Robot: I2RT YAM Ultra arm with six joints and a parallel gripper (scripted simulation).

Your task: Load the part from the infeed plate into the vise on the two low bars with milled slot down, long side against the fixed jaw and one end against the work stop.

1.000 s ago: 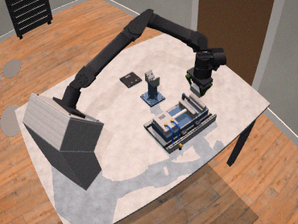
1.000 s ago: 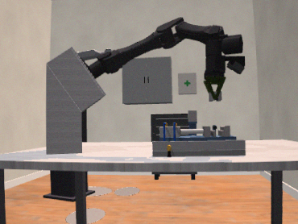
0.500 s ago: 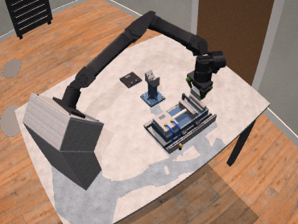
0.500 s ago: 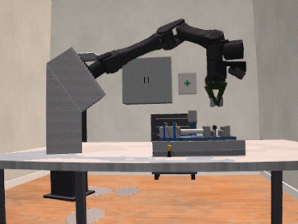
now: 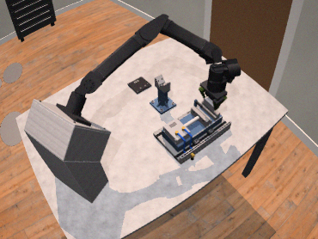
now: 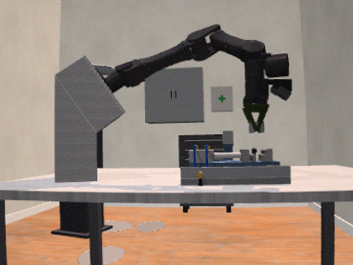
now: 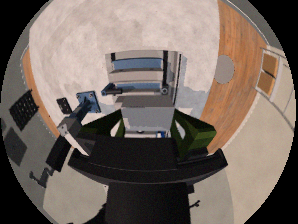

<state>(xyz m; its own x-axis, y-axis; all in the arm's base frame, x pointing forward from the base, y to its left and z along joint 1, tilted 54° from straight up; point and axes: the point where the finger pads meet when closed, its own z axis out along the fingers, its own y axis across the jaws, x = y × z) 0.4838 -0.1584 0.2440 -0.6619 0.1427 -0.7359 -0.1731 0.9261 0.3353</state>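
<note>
Right now my hand is 80 mm above the moving jaw, 40 mm past it and 10 mm to the right of it. The rest, counted from my hand: grey part: right at my hand; fixed jaw: 80 mm below, 30 mm to the left, 30 mm ahead; air cylinder rod: 90 mm behind, 80 mm below.
</note>
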